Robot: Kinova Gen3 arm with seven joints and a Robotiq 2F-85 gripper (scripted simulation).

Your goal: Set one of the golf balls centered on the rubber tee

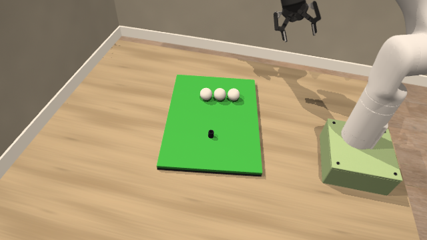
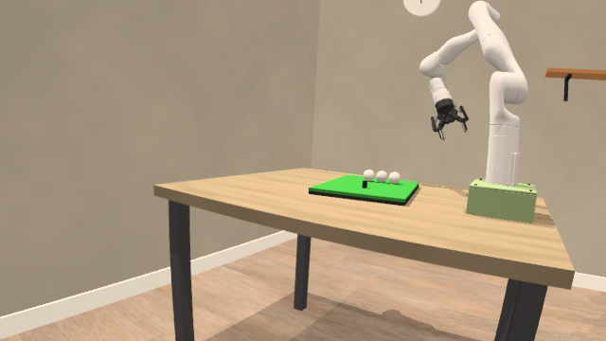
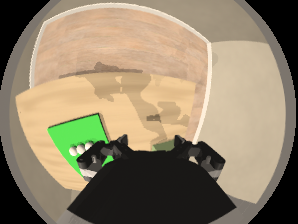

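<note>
The green mat is 330 mm to the left of my hand, 210 mm below it and 170 mm ahead of it.
</note>
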